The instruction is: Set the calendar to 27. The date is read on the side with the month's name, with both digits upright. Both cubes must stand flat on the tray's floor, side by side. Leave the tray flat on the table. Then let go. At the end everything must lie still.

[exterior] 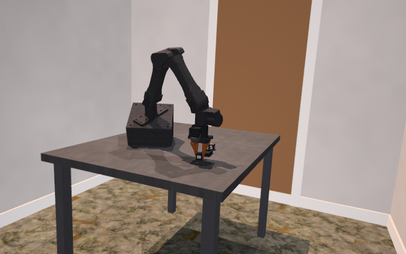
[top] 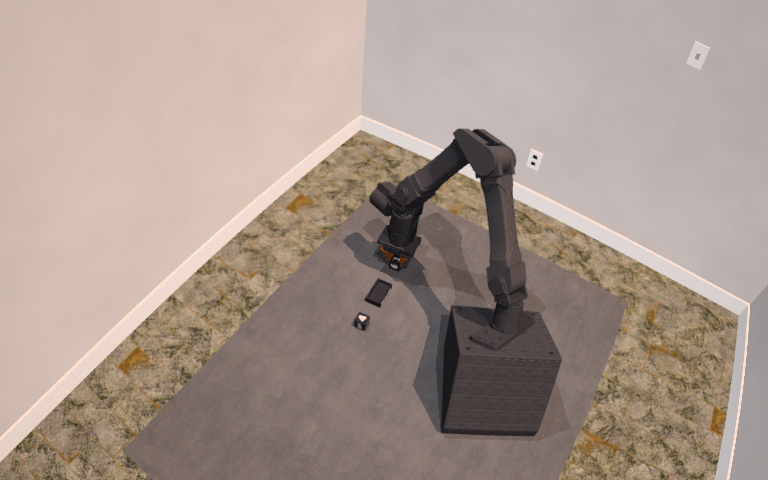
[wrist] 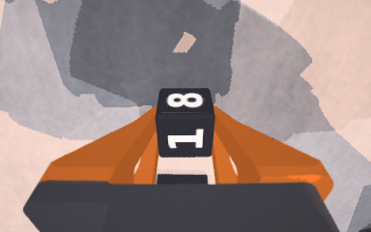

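Right now the black digit cube is right at my hand. Also, from my hand: black tray 30 mm behind, 110 mm to the left, 10 mm below; black cube 60 mm behind, 210 mm to the left, 10 mm below.
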